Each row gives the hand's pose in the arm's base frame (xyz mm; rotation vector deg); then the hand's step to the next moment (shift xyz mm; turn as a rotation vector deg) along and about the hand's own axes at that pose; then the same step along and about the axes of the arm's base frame.
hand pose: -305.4 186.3 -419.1 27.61 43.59 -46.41
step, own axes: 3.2 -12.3 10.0 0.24 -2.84 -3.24
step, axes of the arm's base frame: -4.1 -15.4 2.8 -3.47 0.25 -2.55
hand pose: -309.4 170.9 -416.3 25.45 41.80 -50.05
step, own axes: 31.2 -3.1 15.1 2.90 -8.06 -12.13
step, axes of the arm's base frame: 16.7 -27.7 -12.8 -10.05 1.37 -10.84
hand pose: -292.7 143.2 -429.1 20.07 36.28 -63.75
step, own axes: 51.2 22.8 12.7 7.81 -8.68 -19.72
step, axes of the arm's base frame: 39.5 -34.4 -23.5 -11.41 1.84 -19.79
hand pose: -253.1 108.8 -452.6 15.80 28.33 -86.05
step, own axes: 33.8 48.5 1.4 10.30 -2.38 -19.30
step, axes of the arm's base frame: 48.1 -27.3 -20.9 -5.13 -0.15 -21.40
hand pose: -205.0 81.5 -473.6 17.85 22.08 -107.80
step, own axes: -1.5 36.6 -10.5 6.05 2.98 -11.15
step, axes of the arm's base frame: 35.3 -5.8 -13.1 1.11 -1.53 -12.89
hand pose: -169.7 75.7 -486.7 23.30 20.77 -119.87
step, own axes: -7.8 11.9 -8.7 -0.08 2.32 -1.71
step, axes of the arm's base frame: 15.3 3.3 -5.7 2.26 -0.43 -1.73
